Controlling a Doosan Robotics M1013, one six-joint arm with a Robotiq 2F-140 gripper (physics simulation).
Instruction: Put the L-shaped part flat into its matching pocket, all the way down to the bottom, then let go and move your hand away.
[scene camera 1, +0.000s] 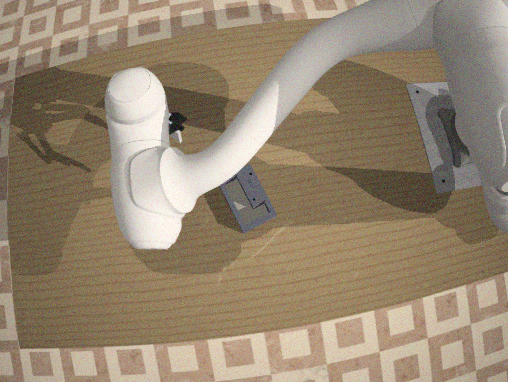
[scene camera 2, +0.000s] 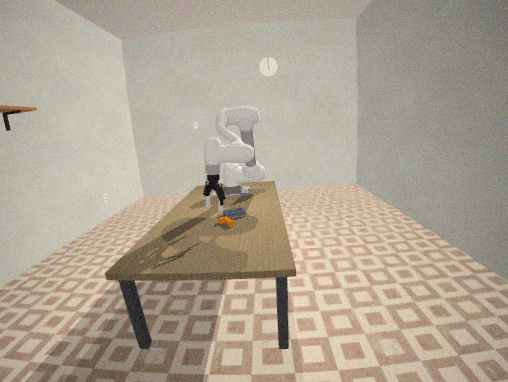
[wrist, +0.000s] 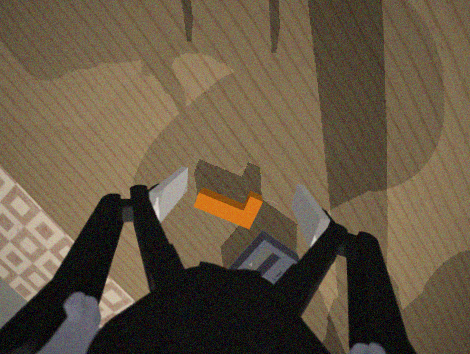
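Seen in the pictures: gripper, fingertip midpoint: (scene camera 2: 214, 209) (wrist: 240, 187); arm's base, link origin: (scene camera 2: 232, 190).
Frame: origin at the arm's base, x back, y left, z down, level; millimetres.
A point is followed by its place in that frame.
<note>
The orange L-shaped part (scene camera 2: 226, 221) @[x -842, y 35, z -16 mm] (wrist: 226, 210) @[x -826, y 39, z -26 mm] lies on the table beside the blue-grey block, apart from it; it does not show in scene camera 1. The block (scene camera 1: 262, 220) @[x -652, y 135, z -31 mm] (scene camera 2: 235, 213) @[x -722, y 83, z -23 mm] (wrist: 252, 246) @[x -732, y 50, z -15 mm] lies turned on the table, with a recess along its left and lower sides in scene camera 1; the arm hides its upper end. My gripper (scene camera 2: 214, 204) @[x -866, y -28, z -112 mm] (wrist: 240, 187) @[x -866, y -28, z -112 mm] is open and empty above the table. In the wrist view the L-shaped part shows below and between the fingers, and the gripper body covers the block's near end.
The wooden table (scene camera 1: 150, 310) @[x -965, y 307, z 5 mm] (scene camera 2: 250, 250) @[x -1201, y 191, z 5 mm] stands on a tiled floor. A light grey plate (scene camera 1: 420, 105) @[x -140, y -112, z 0 mm] with dark holes lies at the right in scene camera 1, partly under the arm. The arm (scene camera 1: 240, 135) @[x -683, y 120, z -539 mm] reaches over the table. An orange-brown wall shelf (scene camera 2: 17, 109) shows at far left.
</note>
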